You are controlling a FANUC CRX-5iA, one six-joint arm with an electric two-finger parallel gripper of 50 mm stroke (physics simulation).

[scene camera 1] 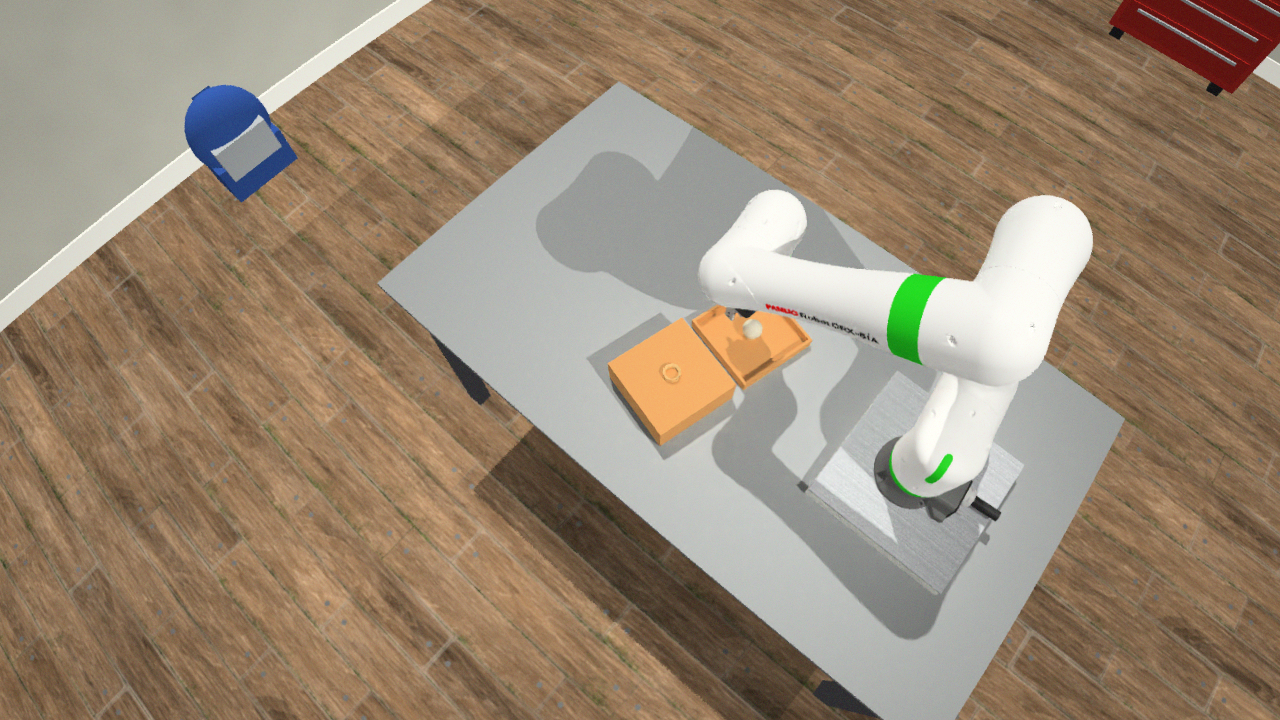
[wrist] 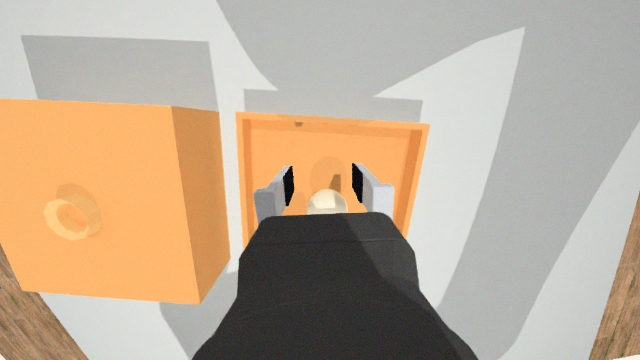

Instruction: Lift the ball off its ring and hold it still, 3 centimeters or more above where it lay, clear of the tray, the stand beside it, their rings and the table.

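Frame: origin at the arm's base, x down, y right, z back, level; millimetres.
Seen in the pictures: gripper, fingertip midpoint: (scene camera 1: 738, 309) (wrist: 322, 176); arm's base, link origin: (scene camera 1: 909, 472).
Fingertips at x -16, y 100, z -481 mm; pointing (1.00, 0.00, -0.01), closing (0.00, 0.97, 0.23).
Pixels of each thing's middle, then the offset from my fingertips to it. "*": a spot on its surface instead. Level surfaces: height alone.
- cream-white ball, body centre: (wrist: 327, 209) (scene camera 1: 752, 329) dx +31, dy -7, dz +45 mm
- empty ring, surface spot: (wrist: 51, 216) (scene camera 1: 665, 375) * dx -19, dy -229, dz -35 mm
- grey table, surface height: dx +64 mm
The cream-white ball (scene camera 1: 751, 329) (wrist: 327, 201) sits in the shallow orange tray (scene camera 1: 784, 343) (wrist: 416, 160); the ring under it is hidden. My gripper (scene camera 1: 732, 314) (wrist: 322, 176) is open, with nothing between its fingers. In the wrist view the ball shows between and slightly below the two fingertips, its lower part hidden by the black gripper body. In the scene view the fingertips are at the ball's upper left, partly hidden by the arm. The taller orange stand (scene camera 1: 666, 407) (wrist: 125, 150) is beside the tray, with an empty ring (scene camera 1: 663, 371) (wrist: 51, 216) on top.
Low walls surround the tray, and the stand's side rises close beside it. Both are on the grey table (scene camera 1: 537, 331) (wrist: 450, 150). The arm's base is on a metal plate (scene camera 1: 850, 447) at the table's right part. Arm shadows cross the tray and table.
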